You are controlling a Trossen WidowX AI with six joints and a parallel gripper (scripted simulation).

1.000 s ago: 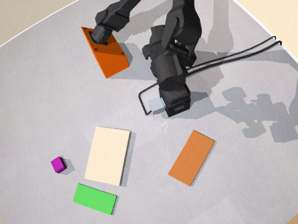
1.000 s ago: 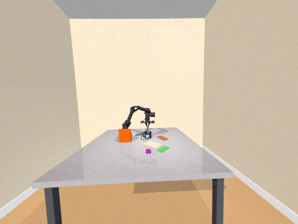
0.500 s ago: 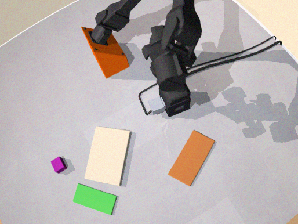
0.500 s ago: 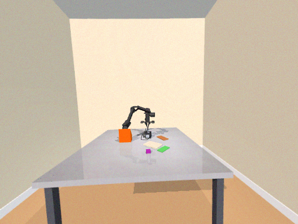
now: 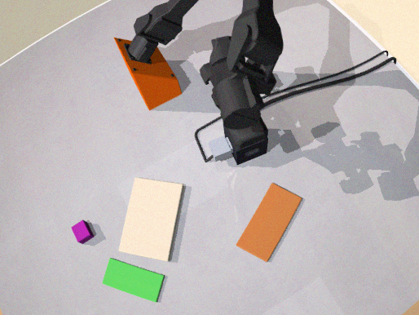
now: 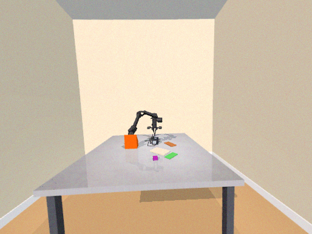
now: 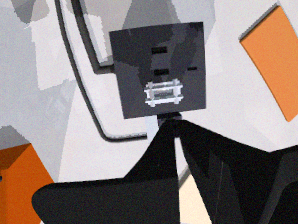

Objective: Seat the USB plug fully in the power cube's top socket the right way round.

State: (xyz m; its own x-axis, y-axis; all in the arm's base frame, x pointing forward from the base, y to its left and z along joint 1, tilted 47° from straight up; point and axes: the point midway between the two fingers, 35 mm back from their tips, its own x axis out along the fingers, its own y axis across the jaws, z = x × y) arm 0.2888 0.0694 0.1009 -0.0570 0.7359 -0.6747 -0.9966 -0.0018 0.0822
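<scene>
Now: gripper tip 20 mm above the dark USB plug. Round my gripper tip: white-framed socket 60 mm below; then orange plastic piece 190 mm ahead, 130 mm below, 10 mm to the right; then cream slab 250 mm to the right, 120 mm below, 70 mm ahead.
</scene>
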